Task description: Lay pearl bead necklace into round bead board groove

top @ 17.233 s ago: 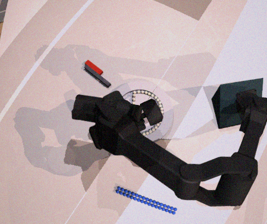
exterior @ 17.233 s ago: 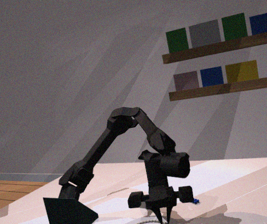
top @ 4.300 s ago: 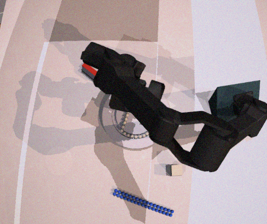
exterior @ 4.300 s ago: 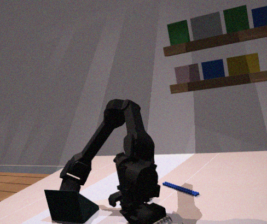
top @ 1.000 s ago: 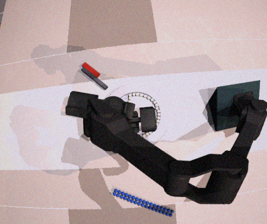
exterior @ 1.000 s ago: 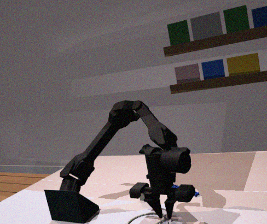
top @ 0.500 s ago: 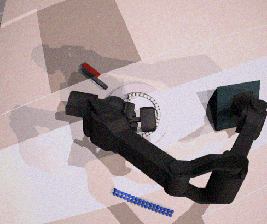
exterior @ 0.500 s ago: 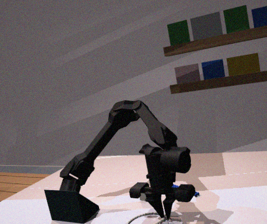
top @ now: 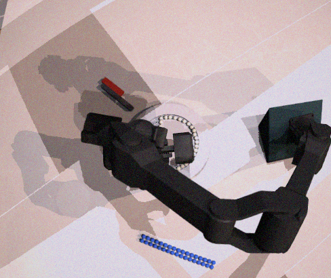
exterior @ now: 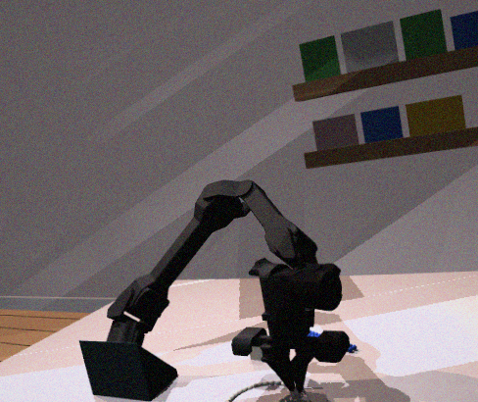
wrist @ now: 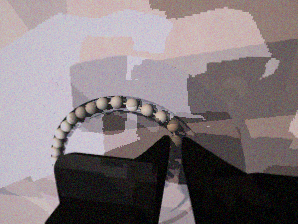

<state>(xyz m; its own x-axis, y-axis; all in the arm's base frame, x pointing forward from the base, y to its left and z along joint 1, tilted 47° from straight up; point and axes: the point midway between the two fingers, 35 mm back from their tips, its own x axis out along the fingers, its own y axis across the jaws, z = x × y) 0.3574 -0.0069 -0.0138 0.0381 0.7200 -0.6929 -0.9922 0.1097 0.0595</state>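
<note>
The round bead board is 40 mm behind my gripper tip, 30 mm to the right of it and 10 mm below it. The rest, counted from my gripper tip: small beige cube (150 mm to the left, 120 mm behind); grey block (200 mm to the right, 60 mm ahead, 10 mm below).
</note>
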